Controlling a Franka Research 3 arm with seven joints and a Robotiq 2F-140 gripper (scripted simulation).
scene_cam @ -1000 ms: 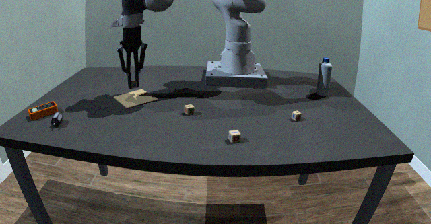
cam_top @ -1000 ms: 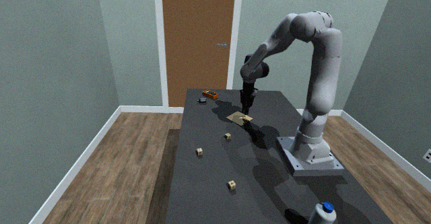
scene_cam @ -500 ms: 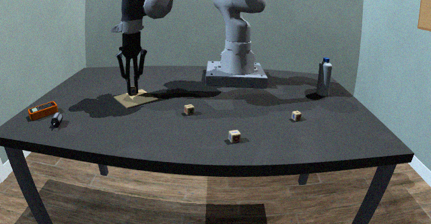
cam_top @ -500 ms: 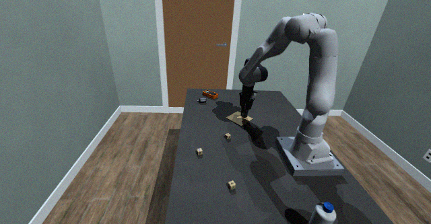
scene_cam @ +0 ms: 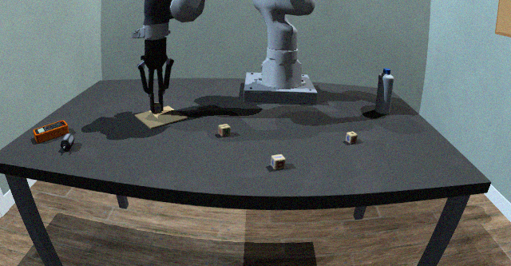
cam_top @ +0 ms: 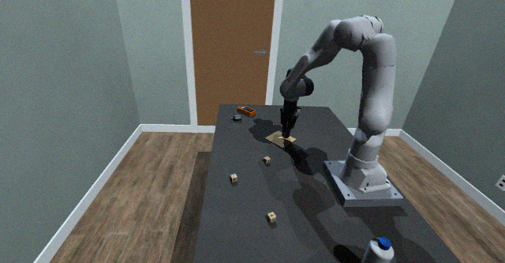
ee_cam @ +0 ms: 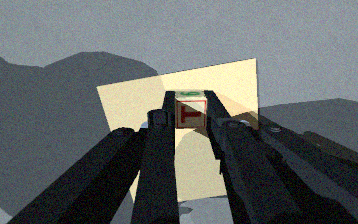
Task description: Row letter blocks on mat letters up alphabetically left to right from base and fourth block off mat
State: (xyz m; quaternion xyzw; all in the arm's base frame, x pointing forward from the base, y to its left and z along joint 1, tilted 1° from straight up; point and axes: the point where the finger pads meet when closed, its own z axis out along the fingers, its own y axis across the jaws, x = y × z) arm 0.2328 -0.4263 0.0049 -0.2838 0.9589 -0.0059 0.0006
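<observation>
The block lies 2 cm below my hand. Also, from my hand: tan mat (4 cm below, 4 cm ahead, 2 cm to the left); then orange device (35 cm to the right, 23 cm ahead, 3 cm below).
</observation>
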